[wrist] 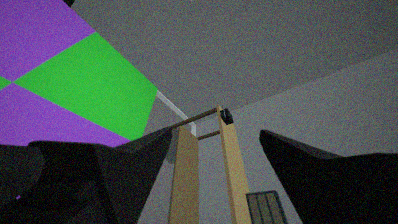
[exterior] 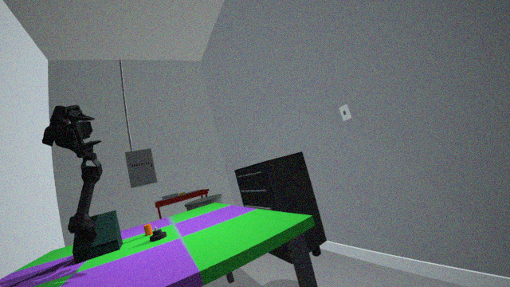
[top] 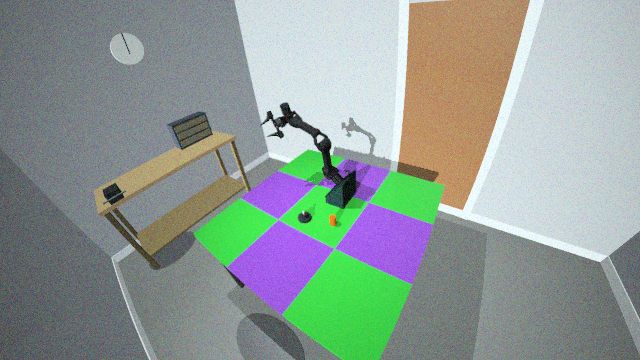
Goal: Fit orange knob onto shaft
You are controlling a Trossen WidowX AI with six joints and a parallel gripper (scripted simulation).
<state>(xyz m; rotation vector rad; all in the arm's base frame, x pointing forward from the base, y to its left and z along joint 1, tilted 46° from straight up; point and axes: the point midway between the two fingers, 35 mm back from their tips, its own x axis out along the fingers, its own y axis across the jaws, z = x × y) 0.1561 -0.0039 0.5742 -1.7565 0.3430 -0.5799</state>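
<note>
The orange knob lies 52 cm to the left of my gripper tip, 45 cm below it and 9 cm ahead of it. The rest, counted from my gripper tip: pedestal 47 cm below, 34 cm to the left, 13 cm ahead.
</note>
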